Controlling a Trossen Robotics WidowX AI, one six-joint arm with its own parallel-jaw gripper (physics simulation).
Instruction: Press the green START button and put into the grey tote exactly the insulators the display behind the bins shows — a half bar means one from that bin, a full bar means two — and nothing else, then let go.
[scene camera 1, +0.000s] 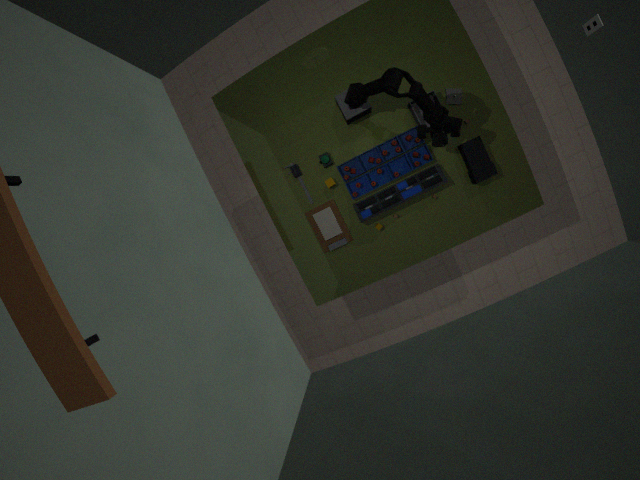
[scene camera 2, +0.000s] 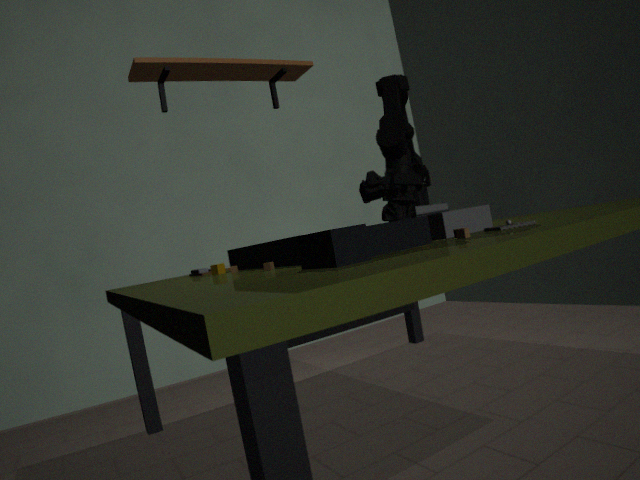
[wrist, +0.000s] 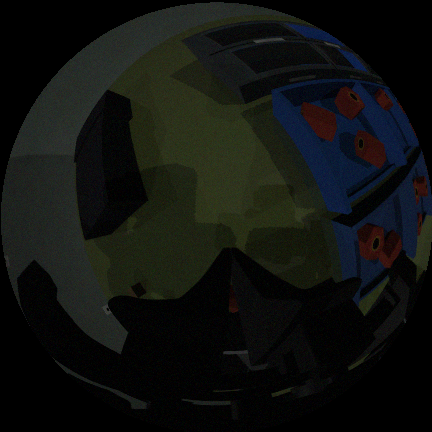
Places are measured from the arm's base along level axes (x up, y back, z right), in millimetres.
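Pixels of known places: gripper, fingertip midpoint: (wrist: 228, 253); arm's base, link origin: (scene camera 1: 354, 101) (scene camera 2: 418, 207).
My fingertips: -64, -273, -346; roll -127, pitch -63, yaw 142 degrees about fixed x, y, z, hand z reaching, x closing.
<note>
Ahead of a thing's pixels: the offset from my fingertips to its top centre, as dx, dy, dz. Level surfaces: height alone.
My gripper (scene camera 1: 440, 136) (wrist: 228, 253) is shut, low over the green table {dx -20} (scene camera 1: 280, 95) between the blue bins (scene camera 1: 400, 167) (wrist: 322, 169) and the dark grey tote {+36, -150, -139} (scene camera 1: 477, 159) (wrist: 106, 169). A thin sliver of red shows behind the closed fingers; I cannot tell what it is. Red insulators {+9, -71, +90} (wrist: 320, 120) {+9, -44, +136} (wrist: 369, 148) {+9, -6, +348} (scene camera 1: 372, 159) lie in the bins. The display (scene camera 1: 430, 178) (wrist: 273, 52) behind the bins shows blue bars {+43, -214, +207} (scene camera 1: 411, 191). The green START button {+21, +63, +563} (scene camera 1: 326, 159) sits left of the bins. The tote's inside looks dark.
A yellow block {+19, -54, +574} (scene camera 1: 330, 182), a hand tool {+0, -14, +729} (scene camera 1: 301, 180) and a framed white board {-2, -263, +647} (scene camera 1: 328, 225) lie left of the bins. The arm's base (scene camera 1: 352, 109) stands at the back. Small bits lie in front of the display. A wall shelf (scene camera 2: 218, 69) hangs above.
</note>
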